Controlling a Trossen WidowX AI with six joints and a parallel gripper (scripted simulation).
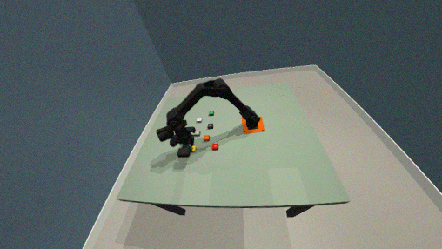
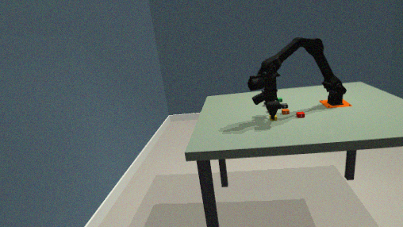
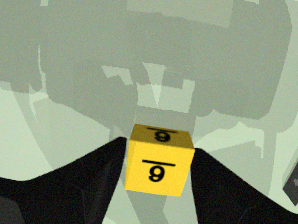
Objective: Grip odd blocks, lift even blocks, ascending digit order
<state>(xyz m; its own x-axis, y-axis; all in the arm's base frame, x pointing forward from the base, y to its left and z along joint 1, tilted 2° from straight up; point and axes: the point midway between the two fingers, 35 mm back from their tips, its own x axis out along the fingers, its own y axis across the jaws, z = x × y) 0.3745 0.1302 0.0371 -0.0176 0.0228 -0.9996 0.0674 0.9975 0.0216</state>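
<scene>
The black block is 11 cm behind my gripper tip and 17 cm to the right of it. From my gripper tip the other things lie so: yellow block (1 cm behind); orange block (9 cm behind, 7 cm to the right); grey block (2 cm behind, 12 cm to the right).
</scene>
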